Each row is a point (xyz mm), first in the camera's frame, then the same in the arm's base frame.
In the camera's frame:
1: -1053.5 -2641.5 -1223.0
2: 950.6 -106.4 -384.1
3: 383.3 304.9 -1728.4
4: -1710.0 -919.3 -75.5
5: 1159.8 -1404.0 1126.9
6: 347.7 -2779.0 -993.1
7: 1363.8 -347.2 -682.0
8: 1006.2 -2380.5 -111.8
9: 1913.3 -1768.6 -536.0
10: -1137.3 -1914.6 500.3
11: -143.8 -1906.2 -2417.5
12: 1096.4 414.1 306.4
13: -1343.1 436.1 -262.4
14: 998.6 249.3 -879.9
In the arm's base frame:
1: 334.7 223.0 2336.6
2: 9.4 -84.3 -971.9
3: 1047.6 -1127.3 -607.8
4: -1104.0 -1097.4 1387.9
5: -1232.0 1416.1 -504.8
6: 599.4 1275.9 1411.1
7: 447.2 264.2 -1037.6
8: -40.3 1661.7 510.5
9: 611.2 1674.7 -465.5
10: -1370.8 146.1 1568.3
11: 1700.0 -73.5 1418.4
12: -632.8 -166.0 -1563.4
13: -917.3 -1891.8 229.9
14: 461.6 -452.4 -1158.1

